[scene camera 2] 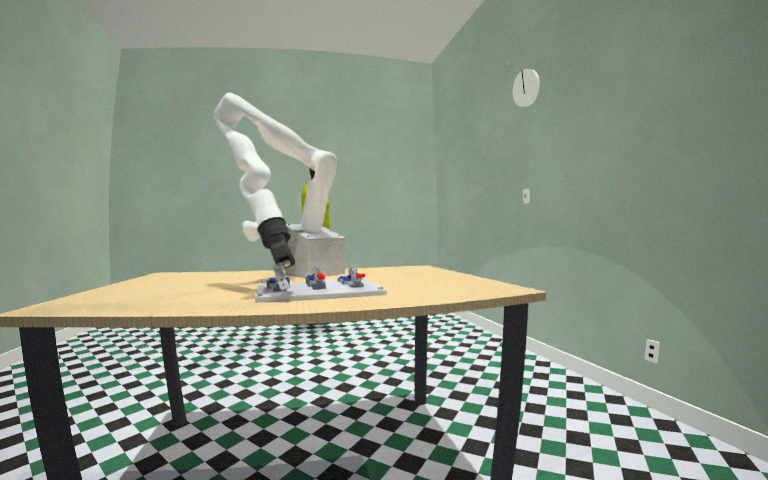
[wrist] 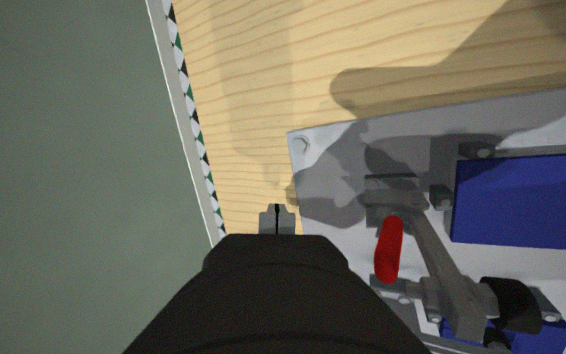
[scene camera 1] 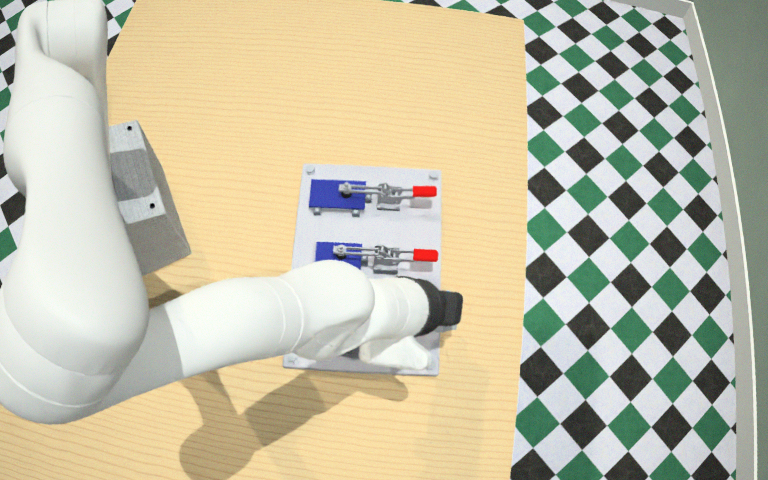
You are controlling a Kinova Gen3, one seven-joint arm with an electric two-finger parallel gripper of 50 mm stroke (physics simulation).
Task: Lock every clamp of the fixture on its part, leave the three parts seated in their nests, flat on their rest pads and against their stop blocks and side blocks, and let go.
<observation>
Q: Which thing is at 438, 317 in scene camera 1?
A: My gripper.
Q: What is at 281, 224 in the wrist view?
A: My gripper.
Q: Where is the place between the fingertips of my gripper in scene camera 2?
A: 285, 288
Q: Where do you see a toggle clamp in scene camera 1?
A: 386, 260
</observation>
